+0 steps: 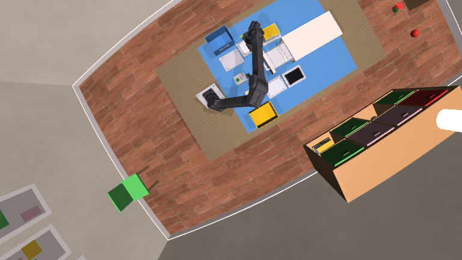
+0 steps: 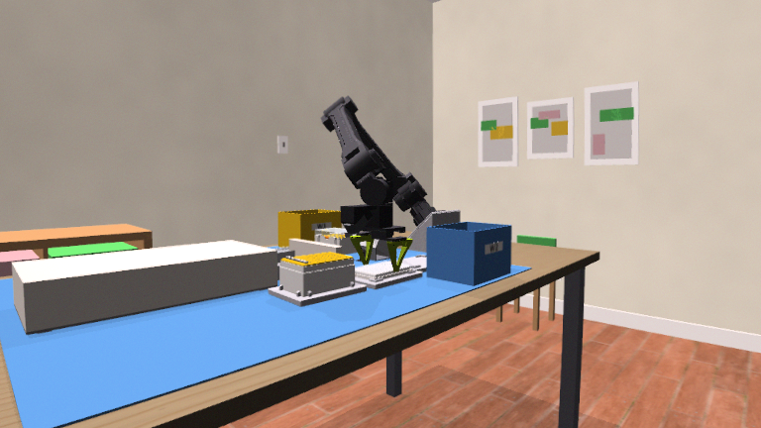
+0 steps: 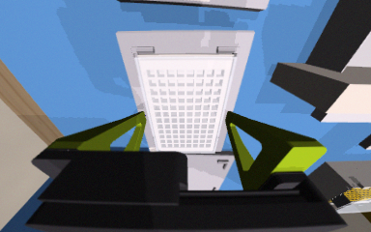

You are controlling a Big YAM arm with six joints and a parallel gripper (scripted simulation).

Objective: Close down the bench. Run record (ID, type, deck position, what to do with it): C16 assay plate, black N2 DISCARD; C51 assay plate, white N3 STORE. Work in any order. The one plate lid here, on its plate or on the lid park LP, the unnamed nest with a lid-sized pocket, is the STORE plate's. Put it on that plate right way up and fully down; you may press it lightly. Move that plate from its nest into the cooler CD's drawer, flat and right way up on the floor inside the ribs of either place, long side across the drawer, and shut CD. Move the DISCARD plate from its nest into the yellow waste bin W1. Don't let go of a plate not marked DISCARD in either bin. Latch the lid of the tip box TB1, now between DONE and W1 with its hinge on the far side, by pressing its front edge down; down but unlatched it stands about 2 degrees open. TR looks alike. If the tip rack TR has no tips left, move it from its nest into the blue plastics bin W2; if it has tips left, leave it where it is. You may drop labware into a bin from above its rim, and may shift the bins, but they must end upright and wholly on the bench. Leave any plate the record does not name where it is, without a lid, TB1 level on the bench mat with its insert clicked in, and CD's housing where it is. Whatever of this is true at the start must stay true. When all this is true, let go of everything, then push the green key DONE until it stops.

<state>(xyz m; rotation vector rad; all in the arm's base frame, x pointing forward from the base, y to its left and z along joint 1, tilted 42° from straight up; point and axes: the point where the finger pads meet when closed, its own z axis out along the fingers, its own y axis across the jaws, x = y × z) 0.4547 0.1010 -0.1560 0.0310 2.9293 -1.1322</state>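
The plate lid lies 10 mm below my hand. Also, from my hand: tip rack TR: 170 mm ahead, 20 mm to the right, 20 mm above; then nest label N1: 110 mm ahead, 20 mm below, 10 mm to the right; then white plate: 10 mm below.
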